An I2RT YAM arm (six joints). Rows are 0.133 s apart.
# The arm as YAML. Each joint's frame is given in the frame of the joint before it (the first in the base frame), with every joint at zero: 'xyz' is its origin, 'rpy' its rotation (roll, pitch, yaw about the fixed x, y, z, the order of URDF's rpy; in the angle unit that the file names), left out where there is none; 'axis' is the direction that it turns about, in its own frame. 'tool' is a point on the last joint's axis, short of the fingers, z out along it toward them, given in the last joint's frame.
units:
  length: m
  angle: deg
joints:
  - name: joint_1
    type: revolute
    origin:
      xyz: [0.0, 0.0, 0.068]
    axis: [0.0, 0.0, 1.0]
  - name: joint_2
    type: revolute
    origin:
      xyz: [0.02, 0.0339, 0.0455]
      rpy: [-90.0, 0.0, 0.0]
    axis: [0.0, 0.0, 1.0]
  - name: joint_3
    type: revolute
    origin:
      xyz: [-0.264, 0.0, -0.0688]
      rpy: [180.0, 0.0, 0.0]
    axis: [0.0, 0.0, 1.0]
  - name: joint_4
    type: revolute
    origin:
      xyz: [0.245, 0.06, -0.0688]
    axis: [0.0, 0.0, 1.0]
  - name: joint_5
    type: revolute
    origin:
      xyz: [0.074, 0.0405, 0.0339]
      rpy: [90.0, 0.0, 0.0]
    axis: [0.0, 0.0, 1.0]
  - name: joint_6
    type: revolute
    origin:
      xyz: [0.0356, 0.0, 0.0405]
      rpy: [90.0, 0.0, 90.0]
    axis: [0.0, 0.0, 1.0]
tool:
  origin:
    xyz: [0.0, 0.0, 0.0]
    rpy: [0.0, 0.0, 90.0]
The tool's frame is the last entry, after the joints.
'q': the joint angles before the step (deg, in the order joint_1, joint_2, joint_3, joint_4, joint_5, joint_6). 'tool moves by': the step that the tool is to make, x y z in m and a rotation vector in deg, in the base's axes. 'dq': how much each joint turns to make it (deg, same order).
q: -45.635 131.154 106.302 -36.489 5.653 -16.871
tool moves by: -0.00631 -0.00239 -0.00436 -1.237 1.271 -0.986
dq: -0.596 -0.422 -1.767 1.409 1.743 -0.512
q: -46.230 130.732 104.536 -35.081 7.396 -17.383
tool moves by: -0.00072 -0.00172 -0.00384 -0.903 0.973 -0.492
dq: -0.102 0.401 -0.240 0.663 1.351 -0.299
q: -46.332 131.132 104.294 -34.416 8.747 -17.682
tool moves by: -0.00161 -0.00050 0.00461 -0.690 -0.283 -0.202
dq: -0.158 -0.670 -0.225 0.264 0.258 -0.094
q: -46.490 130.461 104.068 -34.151 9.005 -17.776
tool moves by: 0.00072 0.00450 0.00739 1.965 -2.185 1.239
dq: 0.203 -1.092 -0.078 -1.001 -3.067 0.547
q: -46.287 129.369 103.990 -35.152 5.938 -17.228
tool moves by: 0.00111 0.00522 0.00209 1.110 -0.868 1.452
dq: 0.394 -0.777 -0.757 -0.197 -1.735 -0.239
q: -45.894 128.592 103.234 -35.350 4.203 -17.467
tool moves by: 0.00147 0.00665 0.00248 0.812 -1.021 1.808
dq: 0.547 -1.076 -1.232 0.316 -1.749 -0.463
